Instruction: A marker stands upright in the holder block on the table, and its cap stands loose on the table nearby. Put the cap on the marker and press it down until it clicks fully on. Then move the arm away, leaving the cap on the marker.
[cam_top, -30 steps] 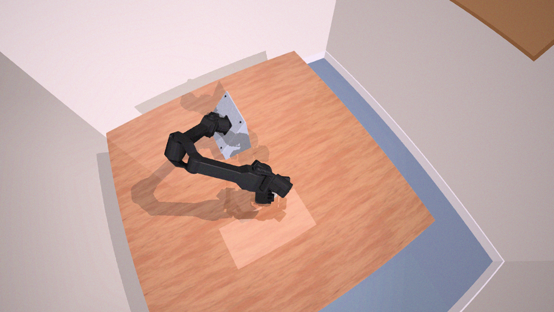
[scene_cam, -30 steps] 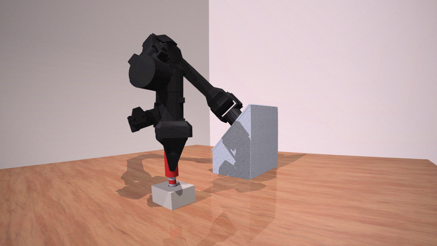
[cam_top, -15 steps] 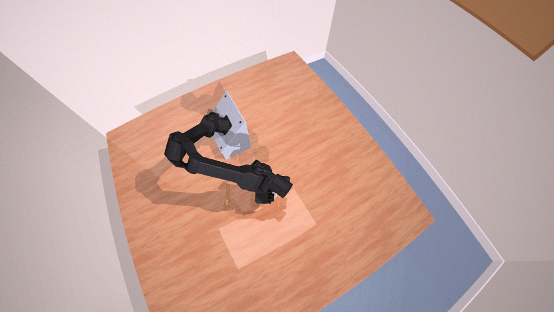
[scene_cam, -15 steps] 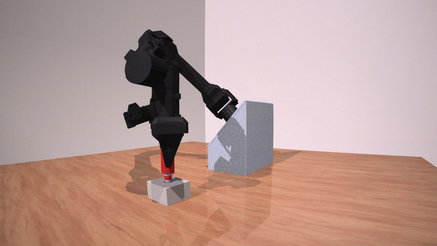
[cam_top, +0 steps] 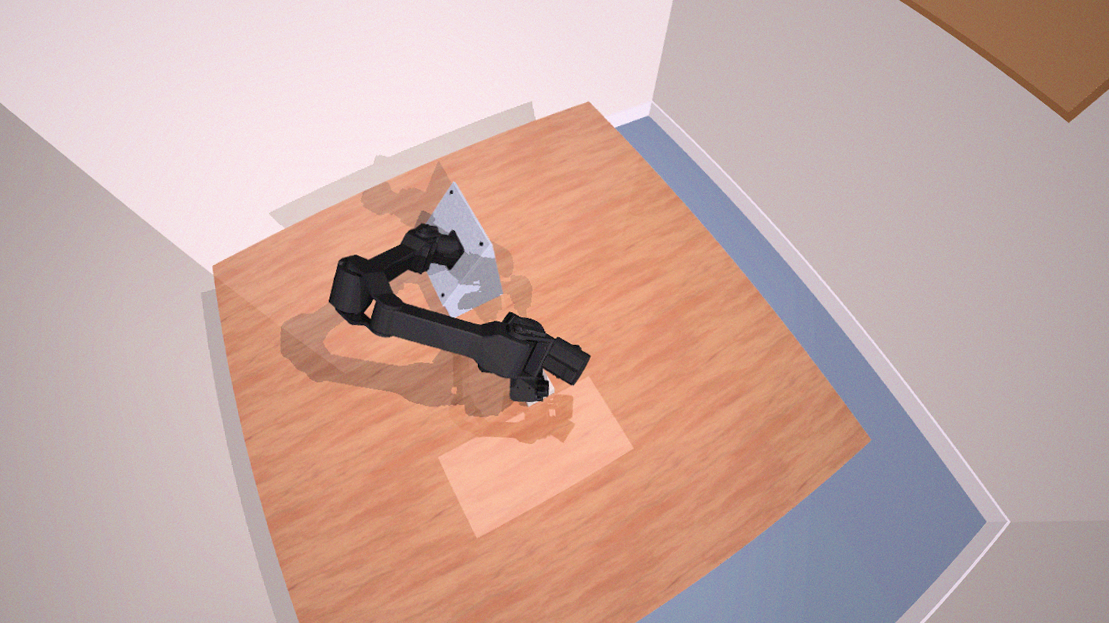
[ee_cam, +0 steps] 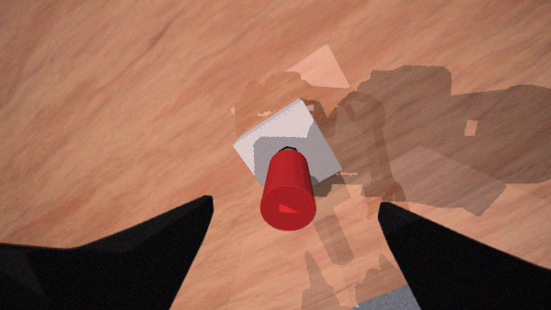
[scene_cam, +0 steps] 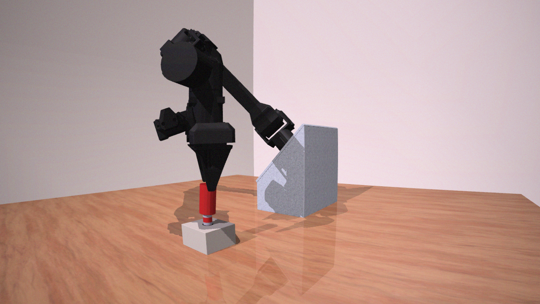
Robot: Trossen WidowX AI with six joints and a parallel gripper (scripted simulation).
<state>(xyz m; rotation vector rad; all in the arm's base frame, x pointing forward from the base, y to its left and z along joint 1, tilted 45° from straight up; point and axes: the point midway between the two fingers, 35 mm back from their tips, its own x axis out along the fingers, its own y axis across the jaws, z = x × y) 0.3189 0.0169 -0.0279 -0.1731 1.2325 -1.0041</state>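
Right now the marker cap is 20 mm below my gripper tip. From my gripper tip the other things lie so: holder block: 90 mm below.
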